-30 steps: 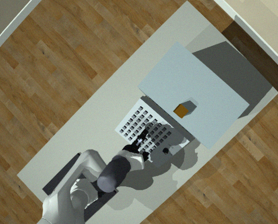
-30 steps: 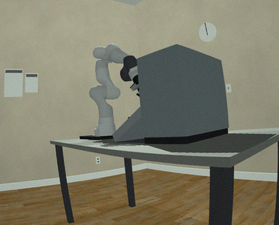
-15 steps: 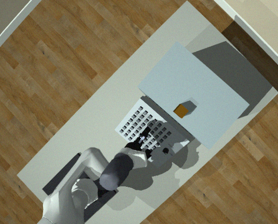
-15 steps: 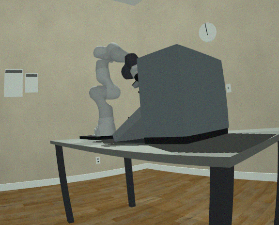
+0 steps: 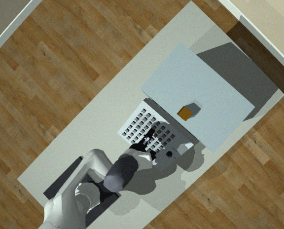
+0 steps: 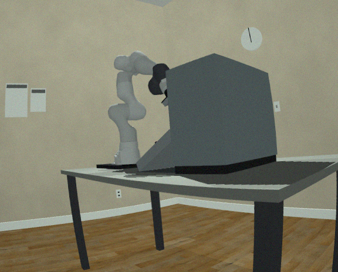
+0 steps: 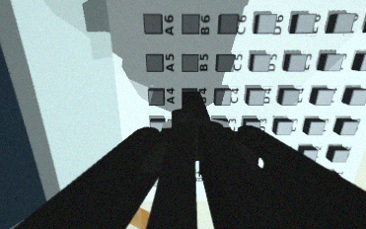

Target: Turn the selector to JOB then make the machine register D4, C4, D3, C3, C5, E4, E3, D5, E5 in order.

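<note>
My hand is 7 cm above the key C5 and 3 cm to the left of it. Also, from my hand: D5 key (9 cm below, 4 cm to the right, 3 cm behind); key D6 (9 cm below, 7 cm to the right, 3 cm behind); key D4 (9 cm below, 3 cm behind).
</note>
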